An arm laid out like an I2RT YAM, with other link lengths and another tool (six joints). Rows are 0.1 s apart.
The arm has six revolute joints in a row. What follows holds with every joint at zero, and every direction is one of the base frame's.
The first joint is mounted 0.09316 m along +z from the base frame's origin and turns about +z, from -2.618 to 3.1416 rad.
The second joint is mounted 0.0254 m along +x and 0.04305 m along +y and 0.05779 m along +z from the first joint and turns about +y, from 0 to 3.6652 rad.
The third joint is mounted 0.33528 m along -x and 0.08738 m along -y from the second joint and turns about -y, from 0 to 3.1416 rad.
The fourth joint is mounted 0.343 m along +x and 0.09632 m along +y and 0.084 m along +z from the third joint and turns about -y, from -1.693 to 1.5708 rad.
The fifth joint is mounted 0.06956 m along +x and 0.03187 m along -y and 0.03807 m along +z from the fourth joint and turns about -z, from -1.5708 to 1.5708 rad.
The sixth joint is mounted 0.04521 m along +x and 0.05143 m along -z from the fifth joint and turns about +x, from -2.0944 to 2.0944 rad.
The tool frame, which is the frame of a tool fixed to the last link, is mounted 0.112 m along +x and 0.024 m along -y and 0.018 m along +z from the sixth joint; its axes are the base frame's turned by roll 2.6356, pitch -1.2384 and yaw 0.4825 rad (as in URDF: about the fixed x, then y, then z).
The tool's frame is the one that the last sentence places.
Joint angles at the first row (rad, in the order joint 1, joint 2, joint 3, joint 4, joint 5, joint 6):
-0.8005, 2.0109, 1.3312, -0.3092, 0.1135, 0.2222
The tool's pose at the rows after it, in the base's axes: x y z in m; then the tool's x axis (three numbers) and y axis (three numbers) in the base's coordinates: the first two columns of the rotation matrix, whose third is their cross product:
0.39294, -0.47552, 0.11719, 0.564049, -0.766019, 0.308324, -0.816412, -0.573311, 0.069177
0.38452, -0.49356, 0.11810, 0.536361, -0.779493, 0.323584, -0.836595, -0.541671, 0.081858
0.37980, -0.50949, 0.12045, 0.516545, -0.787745, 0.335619, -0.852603, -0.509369, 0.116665
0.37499, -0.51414, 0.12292, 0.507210, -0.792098, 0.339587, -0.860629, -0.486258, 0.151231
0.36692, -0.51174, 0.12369, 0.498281, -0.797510, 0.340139, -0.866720, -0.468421, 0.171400
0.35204, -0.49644, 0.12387, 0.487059, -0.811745, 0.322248, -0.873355, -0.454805, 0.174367
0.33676, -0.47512, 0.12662, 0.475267, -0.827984, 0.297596, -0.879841, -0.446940, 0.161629
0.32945, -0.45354, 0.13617, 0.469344, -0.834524, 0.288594, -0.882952, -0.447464, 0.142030
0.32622, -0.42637, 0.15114, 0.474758, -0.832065, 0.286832, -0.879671, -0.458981, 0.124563
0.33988, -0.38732, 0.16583, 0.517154, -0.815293, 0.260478, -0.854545, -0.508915, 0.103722
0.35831, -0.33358, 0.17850, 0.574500, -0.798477, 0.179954, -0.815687, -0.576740, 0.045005
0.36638, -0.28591, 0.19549, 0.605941, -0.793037, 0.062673, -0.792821, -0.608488, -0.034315
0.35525, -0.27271, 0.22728, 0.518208, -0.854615, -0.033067, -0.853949, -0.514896, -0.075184
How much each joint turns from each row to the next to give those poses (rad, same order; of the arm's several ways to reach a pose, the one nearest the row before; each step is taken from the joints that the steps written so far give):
-0.0363, 0.0145, 0.0122, 0.0199, 0.0126, -0.0023
-0.0248, 0.0199, 0.0240, 0.0103, 0.0187, 0.0012
-0.0118, 0.0255, 0.0359, -0.0012, 0.0431, -0.0027
-0.0008, 0.0046, 0.0080, -0.0030, 0.0419, -0.0023
-0.0011, -0.0145, -0.0225, 0.0053, 0.0267, 0.0023
0.0000, -0.0477, -0.0618, -0.0092, 0.0100, 0.0164
0.0023, -0.0640, -0.0695, -0.0244, -0.0061, 0.0252
0.0126, -0.0676, -0.0545, -0.0248, -0.0103, 0.0252
0.0271, -0.0824, -0.0553, -0.0309, -0.0069, 0.0232
0.0663, -0.0671, -0.0226, -0.0724, -0.0168, 0.0263
0.0870, -0.0553, 0.0088, -0.1389, -0.0629, 0.0512
0.0614, -0.0336, 0.0504, -0.1827, -0.0920, 0.0640
-0.0019, -0.0065, 0.1053, -0.1942, -0.0362, 0.1217

